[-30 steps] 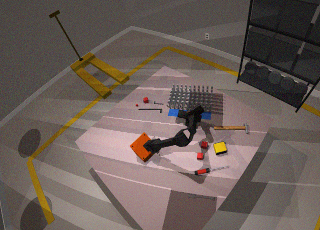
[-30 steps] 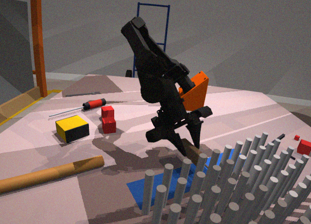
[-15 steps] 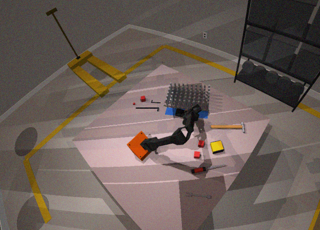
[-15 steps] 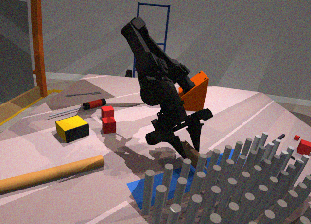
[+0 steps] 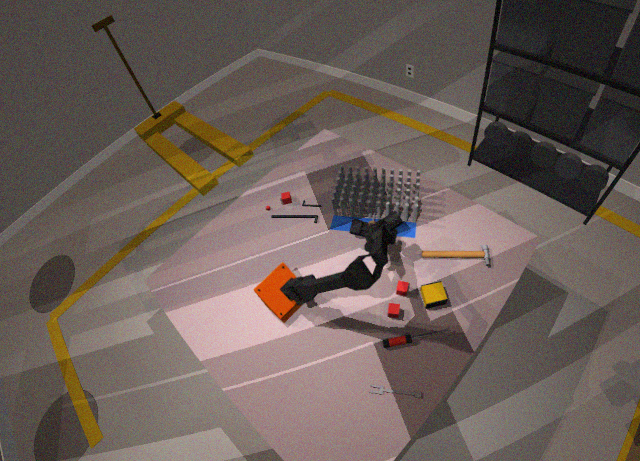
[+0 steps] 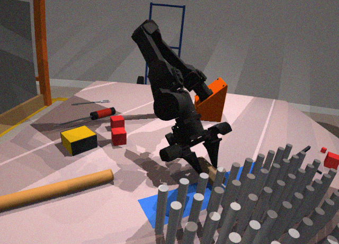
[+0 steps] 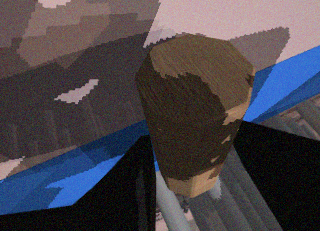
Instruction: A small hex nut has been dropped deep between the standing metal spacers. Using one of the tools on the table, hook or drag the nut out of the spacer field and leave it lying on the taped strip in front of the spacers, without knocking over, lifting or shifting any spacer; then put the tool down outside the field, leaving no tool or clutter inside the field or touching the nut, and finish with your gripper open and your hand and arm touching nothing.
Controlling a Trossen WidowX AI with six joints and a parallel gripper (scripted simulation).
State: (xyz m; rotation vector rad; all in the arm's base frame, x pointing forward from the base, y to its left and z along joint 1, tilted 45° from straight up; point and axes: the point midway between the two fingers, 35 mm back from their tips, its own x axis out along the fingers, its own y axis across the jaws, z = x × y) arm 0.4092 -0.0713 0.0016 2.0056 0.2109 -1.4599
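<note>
Right now the blue taped strip is 4 cm ahead of my gripper tip, 2 cm to the left of it and 2 cm below it. The rest, counted from my gripper tip: tiny red piece (49 cm to the left, 18 cm behind, 1 cm below); then yellow-black box (37 cm to the right, 9 cm behind); then wooden-handled pick (9 cm ahead, 5 cm to the left, 1 cm below).
</note>
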